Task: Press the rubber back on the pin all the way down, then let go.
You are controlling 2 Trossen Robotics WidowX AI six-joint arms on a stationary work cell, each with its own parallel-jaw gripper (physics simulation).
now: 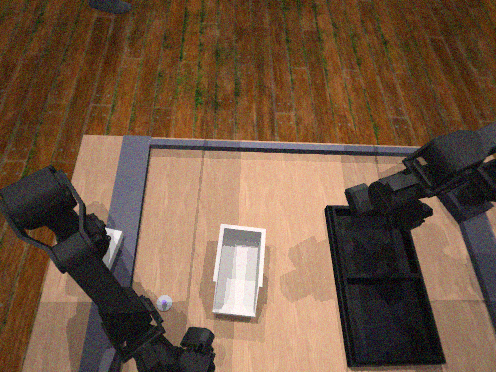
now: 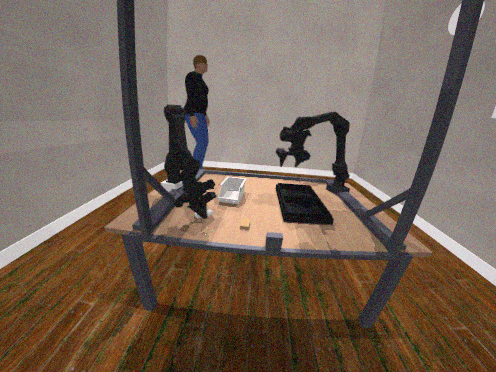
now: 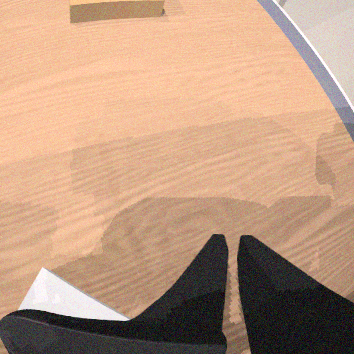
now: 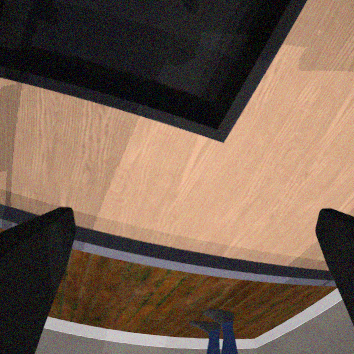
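Where they show: left gripper, fingertip midpoint: (image 2: 205,218) (image 3: 229,245); right gripper, fingertip midpoint: (image 2: 288,166) (image 4: 200,222); left arm's base, origin of the base link: (image 2: 174,181); right arm's base, origin of the base link: (image 1: 468,197) (image 2: 338,186).
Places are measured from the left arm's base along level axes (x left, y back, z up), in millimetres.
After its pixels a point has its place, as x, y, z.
The pin and its rubber back cannot be made out clearly. A small translucent disc with a purple centre (image 1: 164,303) {-80, -188, -32} lies on the table near the left arm. A white block (image 2: 208,213) {-191, -303, -33} (image 3: 65,300) {-181, -303, -28} lies on the table, partly hidden by a finger of my left gripper. My left gripper (image 2: 204,215) {-239, -315, -28} (image 3: 229,245) {-239, -315, -28} is low over the table beside this block. Its fingers are almost together, with a narrow strip of wood showing between them and nothing visible held. My right gripper (image 2: 290,164) {215, -580, 103} (image 4: 200,222) {215, -580, 103} is open and empty, high near the black tray.
A white bin (image 1: 243,227) {107, -324, 34} (image 2: 232,202) {-61, -361, -30} stands mid-table. The two-compartment black tray (image 1: 337,280) {50, -565, -22} (image 2: 307,220) {-106, -699, -29} (image 4: 220,132) {228, -538, -4} lies to its right. A yellow block (image 2: 245,224) {-221, -469, -28} (image 3: 117,11) {-208, -449, -36} lies near the front edge. A white object (image 1: 114,245) {14, -46, 0} is partly behind the left arm.
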